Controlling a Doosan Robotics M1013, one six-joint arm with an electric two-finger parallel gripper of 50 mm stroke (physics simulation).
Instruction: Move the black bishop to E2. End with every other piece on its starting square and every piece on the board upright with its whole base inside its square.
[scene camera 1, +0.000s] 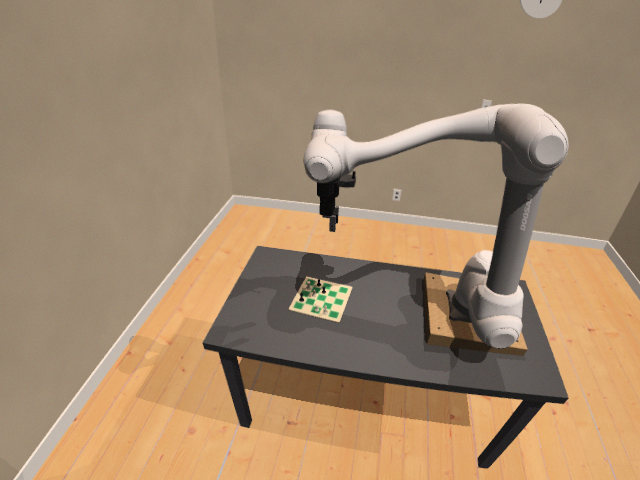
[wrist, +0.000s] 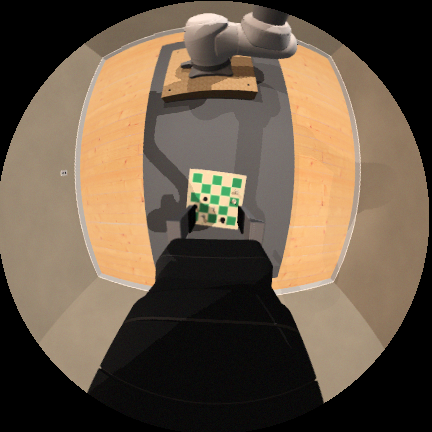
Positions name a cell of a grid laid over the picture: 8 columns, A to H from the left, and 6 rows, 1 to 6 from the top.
My gripper (wrist: E3) is 0.17 m from the lens. A chessboard (wrist: E3) is 0.54 m from the lens.
